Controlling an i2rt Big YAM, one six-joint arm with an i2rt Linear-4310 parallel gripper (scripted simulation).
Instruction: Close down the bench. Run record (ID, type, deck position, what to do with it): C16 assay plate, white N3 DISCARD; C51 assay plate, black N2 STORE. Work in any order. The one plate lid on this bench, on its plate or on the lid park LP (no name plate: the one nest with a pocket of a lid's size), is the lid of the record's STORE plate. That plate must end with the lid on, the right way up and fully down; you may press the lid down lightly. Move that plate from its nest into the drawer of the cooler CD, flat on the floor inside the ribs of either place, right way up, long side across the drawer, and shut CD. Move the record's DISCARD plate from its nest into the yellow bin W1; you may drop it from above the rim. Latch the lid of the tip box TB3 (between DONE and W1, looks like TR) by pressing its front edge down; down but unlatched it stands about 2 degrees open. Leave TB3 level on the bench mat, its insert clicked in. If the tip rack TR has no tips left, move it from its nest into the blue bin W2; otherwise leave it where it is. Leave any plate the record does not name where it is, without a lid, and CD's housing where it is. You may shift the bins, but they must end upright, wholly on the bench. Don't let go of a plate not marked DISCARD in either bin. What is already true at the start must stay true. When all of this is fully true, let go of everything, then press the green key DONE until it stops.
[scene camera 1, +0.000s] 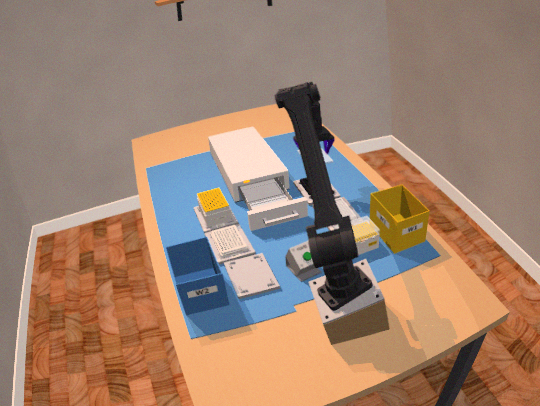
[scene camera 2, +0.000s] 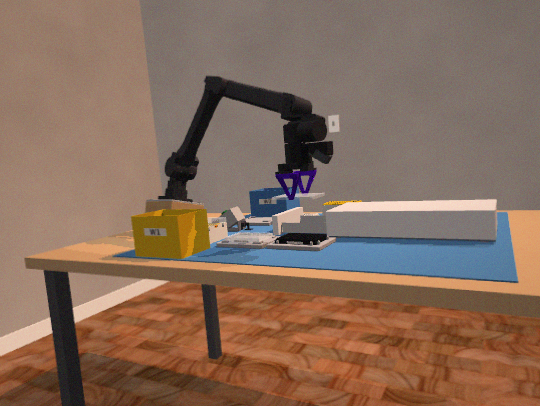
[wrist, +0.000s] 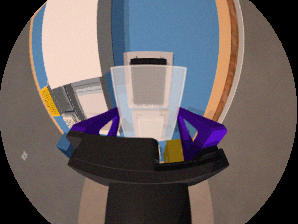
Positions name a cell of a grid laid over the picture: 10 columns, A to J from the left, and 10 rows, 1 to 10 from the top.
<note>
I see my gripper (scene camera 2: F5), a tip rack TR (scene camera 1: E6), a yellow bin W1 (scene camera 2: D6), a blue bin W2 (scene camera 1: D7), a cooler CD (scene camera 2: I6) and a white plate (scene camera 1: E6).
The yellow bin W1 is seen too in scene camera 1 (scene camera 1: H6). The blue bin W2 shows as well in scene camera 2 (scene camera 2: E6). The cooler CD shows as well in scene camera 1 (scene camera 1: E4).
</note>
